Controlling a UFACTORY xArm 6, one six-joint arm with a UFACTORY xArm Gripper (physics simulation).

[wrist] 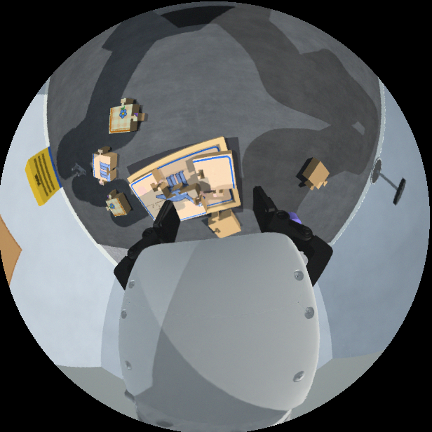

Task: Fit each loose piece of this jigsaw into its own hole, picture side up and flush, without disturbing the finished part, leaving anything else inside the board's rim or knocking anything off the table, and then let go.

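Note:
The jigsaw board lies mid-view, with a tan rim and a blue-lined picture. A cream corner section with a blue edge line appears raised at its right; whether it is flush is unclear. Brown knobs and shadows obscure the middle. Picture-up pieces lie left of the board: a blue flower piece, a blue-striped piece and a smaller flower piece. A plain tan piece lies by the board's near edge, another plain tan piece at the right. My gripper is open and empty, its fingers above the board's near side.
A purple object shows partly behind the right finger. The grey table has pale edges at left and right. Beyond the left edge is a yellow panel; beyond the right edge is a dark, thin-stemmed object.

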